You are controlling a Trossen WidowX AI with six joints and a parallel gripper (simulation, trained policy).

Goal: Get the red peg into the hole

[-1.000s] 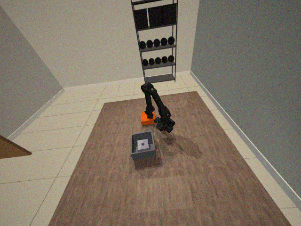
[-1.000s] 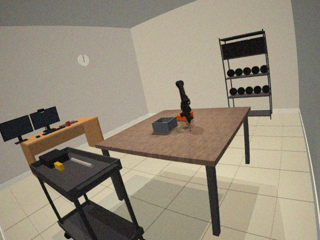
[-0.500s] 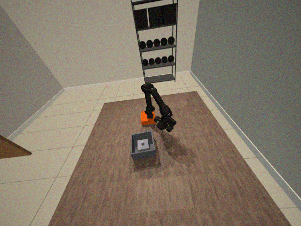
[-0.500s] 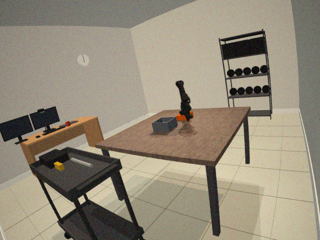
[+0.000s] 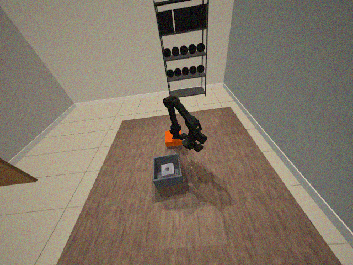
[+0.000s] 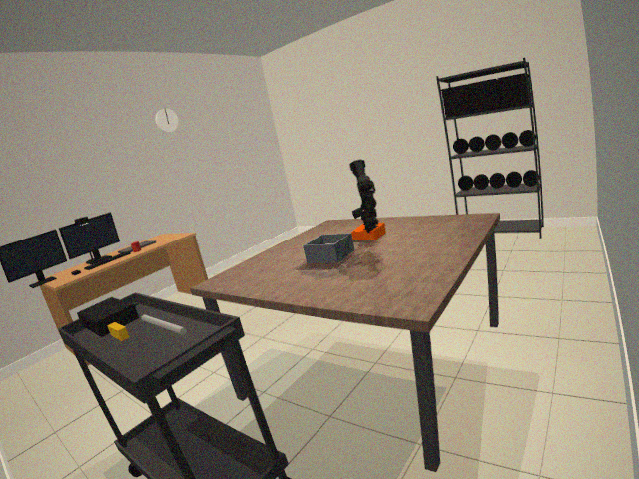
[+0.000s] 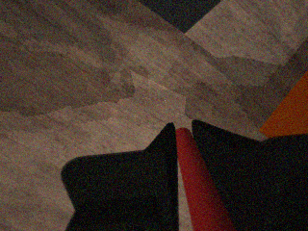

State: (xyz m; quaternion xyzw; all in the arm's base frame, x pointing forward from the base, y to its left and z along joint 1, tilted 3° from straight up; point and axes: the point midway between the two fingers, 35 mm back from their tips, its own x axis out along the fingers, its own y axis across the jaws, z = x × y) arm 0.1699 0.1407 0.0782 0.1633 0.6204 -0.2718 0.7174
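My gripper tip is 160 mm short of the grey box, 140 mm to the left of it and 70 mm above it. Round my gripper tip: red peg: 10 mm behind, 10 mm to the left, 30 mm above.
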